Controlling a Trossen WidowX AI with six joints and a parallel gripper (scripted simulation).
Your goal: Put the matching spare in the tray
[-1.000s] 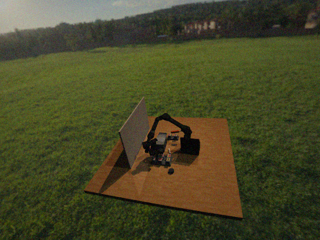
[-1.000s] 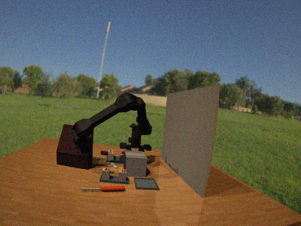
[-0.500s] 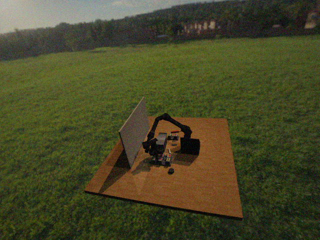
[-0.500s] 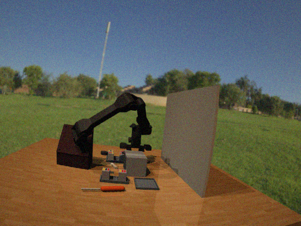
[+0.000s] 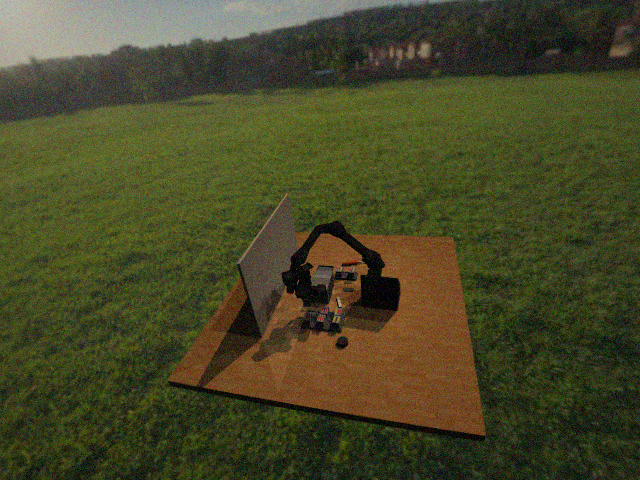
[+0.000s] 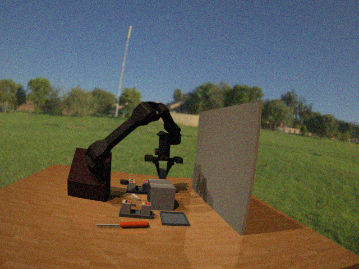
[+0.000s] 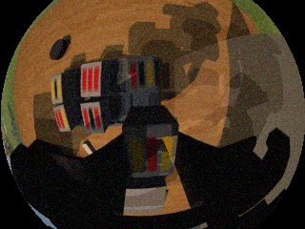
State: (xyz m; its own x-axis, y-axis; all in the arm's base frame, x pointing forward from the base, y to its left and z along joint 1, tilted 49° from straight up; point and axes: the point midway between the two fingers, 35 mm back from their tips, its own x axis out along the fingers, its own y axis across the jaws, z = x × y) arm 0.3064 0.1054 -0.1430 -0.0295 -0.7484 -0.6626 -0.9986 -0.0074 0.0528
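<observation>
Now: the tray 36 cm to the right of my gripper tip, 9 cm below it and 2 cm ahead of it. The rest, counted from my gripper tip: mounted unit: 17 cm to the right, 5 cm below, 2 cm behind; then spare: 2 cm above; then tall grey panel: 22 cm ahead, 17 cm to the right, 13 cm above.
</observation>
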